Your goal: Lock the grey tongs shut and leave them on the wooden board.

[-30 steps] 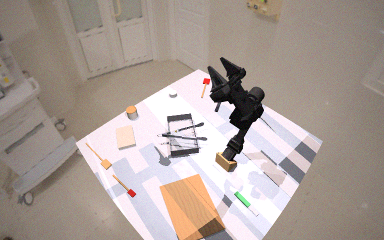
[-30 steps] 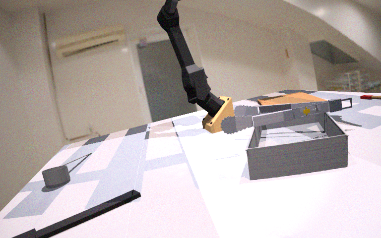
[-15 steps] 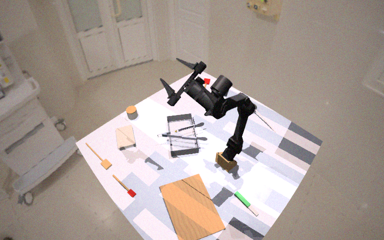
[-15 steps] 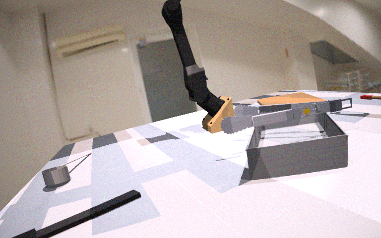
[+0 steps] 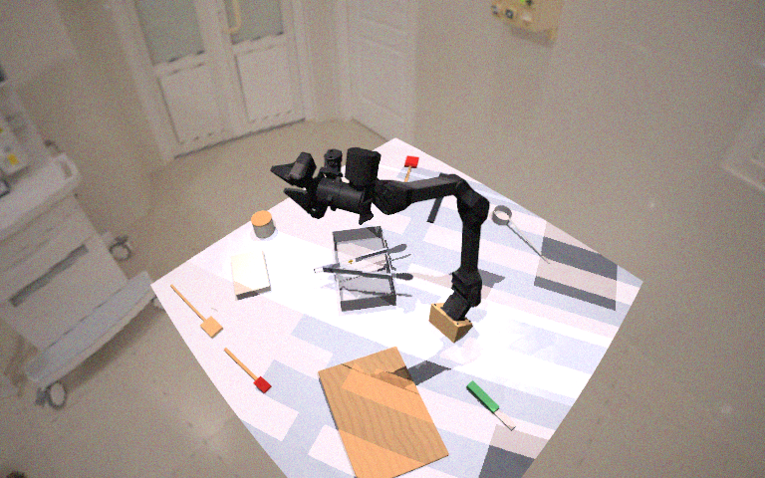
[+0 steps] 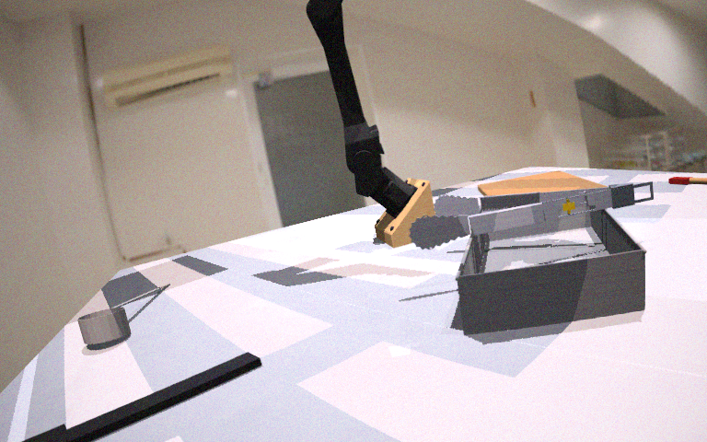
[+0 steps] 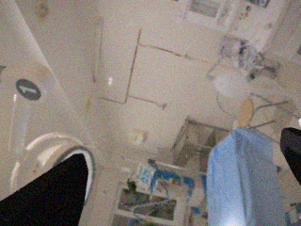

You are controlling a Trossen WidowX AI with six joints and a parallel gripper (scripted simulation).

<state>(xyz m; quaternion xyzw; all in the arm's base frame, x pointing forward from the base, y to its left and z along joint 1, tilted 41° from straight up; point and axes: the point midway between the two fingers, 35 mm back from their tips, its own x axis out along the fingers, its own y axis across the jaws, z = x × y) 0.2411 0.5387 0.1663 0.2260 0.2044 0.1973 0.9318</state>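
Right now my gripper tip is 5 cm short of the grey roasting tin, 24 cm to the left of it and 50 cm above it. The rest, counted from my gripper tip: wooden board 39 cm behind, 2 cm to the left, 53 cm below; then cork-topped tin 44 cm ahead, 6 cm to the right, 50 cm below; then pale block 27 cm ahead, 8 cm to the left, 52 cm below.
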